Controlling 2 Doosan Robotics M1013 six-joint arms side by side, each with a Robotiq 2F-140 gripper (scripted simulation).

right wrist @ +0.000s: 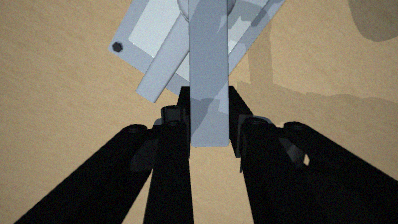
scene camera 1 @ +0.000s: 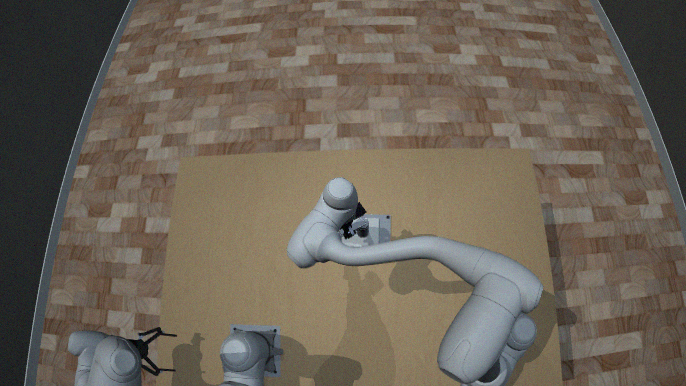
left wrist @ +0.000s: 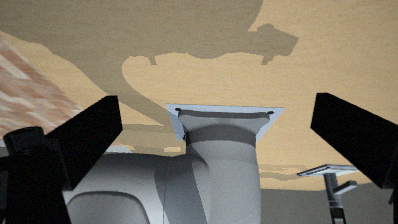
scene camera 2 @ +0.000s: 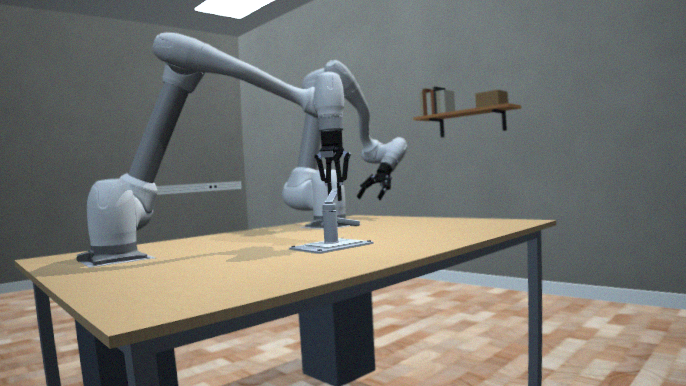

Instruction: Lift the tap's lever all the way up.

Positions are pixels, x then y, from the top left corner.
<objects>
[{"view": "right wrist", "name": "my right gripper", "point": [207,101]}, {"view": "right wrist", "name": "grey tap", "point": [149,34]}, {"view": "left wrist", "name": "my left gripper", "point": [216,112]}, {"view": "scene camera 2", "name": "my right gripper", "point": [335,200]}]
</objects>
